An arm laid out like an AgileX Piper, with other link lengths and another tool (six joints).
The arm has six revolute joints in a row. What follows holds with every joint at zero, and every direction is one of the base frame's.
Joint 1 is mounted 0.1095 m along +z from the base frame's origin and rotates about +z.
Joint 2 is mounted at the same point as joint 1 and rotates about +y.
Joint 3 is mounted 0.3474 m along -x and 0.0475 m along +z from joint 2 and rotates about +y.
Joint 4 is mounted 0.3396 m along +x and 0.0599 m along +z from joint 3 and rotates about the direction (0.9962, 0, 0.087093).
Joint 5 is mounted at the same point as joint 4 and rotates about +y.
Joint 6 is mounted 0.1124 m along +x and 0.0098 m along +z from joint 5 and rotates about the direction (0.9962, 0, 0.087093).
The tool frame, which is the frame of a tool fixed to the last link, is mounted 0.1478 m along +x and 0.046 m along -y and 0.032 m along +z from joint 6; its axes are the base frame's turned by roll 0.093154, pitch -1.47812 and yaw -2.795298 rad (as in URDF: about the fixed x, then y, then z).
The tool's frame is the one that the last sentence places.
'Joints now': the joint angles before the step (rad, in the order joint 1, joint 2, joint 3, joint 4, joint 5, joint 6). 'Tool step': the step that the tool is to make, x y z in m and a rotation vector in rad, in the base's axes. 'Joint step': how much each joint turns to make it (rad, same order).
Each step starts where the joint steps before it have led.
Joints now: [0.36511, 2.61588, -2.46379, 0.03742, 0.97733, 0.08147]
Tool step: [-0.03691, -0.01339, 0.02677, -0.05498, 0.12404, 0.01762]
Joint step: [0.00000, -0.04943, -0.03288, -0.00246, 0.21829, -0.01081]
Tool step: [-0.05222, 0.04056, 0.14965, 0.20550, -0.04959, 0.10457]
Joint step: [0.00397, -0.27791, 0.11611, 0.21086, 0.05239, -0.08120]
